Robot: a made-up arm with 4 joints.
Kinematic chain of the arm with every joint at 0, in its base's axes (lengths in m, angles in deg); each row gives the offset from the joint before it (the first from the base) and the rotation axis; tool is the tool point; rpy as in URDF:
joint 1: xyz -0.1 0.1 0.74 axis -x
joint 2: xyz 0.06 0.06 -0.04 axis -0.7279 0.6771 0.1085
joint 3: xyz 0.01 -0.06 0 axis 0.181 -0.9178 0.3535
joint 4: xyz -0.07 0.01 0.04 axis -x
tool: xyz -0.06 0 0.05 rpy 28.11 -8.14 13.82
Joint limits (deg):
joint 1: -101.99..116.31
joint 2: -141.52..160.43
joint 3: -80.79..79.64
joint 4: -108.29..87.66
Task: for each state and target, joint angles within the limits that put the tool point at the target. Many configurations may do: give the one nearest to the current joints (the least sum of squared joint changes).
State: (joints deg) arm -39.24 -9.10 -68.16 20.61
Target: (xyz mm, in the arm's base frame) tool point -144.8 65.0 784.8
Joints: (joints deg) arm -53.00 -22.69 -23.88 10.56
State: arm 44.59 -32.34 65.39 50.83
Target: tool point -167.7 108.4 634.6
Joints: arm 18.71 -16.46 33.95 83.15
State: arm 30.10 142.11 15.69 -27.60
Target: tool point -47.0 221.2 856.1
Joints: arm -6.62 98.09 22.05 19.67
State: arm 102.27 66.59 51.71 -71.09
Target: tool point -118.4 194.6 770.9
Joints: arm 83.00 54.57 38.10 -33.21
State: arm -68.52 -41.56 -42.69 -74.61
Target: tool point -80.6 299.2 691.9
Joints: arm -58.60 -80.49 10.96 -107.27
